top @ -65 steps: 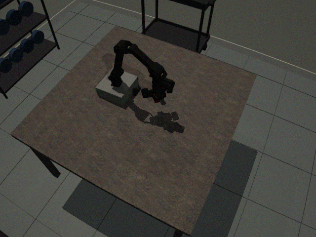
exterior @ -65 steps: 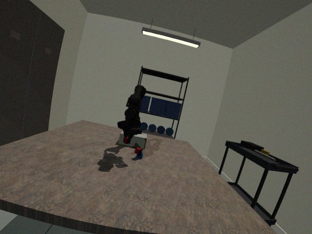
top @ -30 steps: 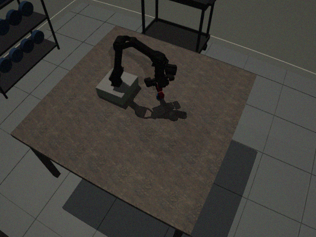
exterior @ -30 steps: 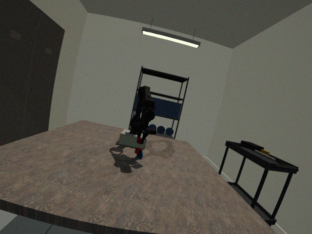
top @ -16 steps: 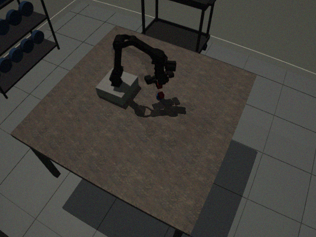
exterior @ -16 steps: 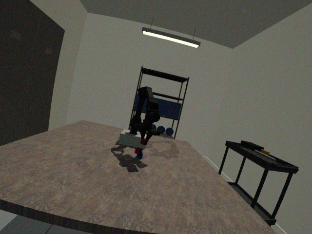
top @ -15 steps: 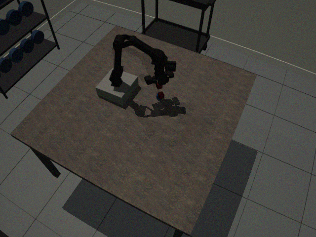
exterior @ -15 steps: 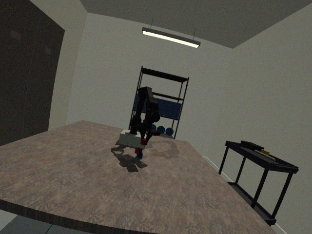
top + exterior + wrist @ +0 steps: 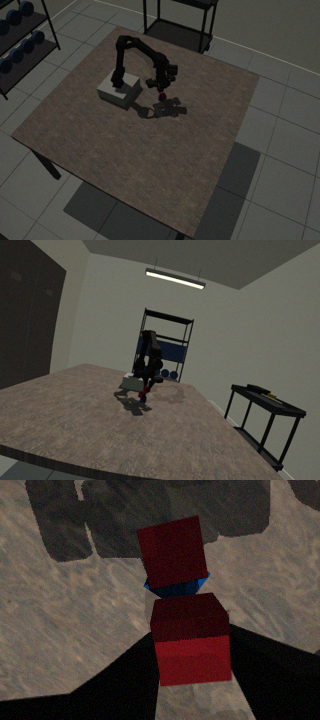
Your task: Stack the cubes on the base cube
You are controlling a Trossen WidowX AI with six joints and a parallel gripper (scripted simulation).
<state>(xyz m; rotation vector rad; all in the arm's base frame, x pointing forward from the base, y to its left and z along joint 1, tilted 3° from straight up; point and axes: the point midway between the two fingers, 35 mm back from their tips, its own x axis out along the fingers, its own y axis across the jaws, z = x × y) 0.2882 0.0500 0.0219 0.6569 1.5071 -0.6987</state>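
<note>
Right now the blue cube is 10 mm ahead of my gripper tip, 10 mm to the right of it and 70 mm below it.
</note>
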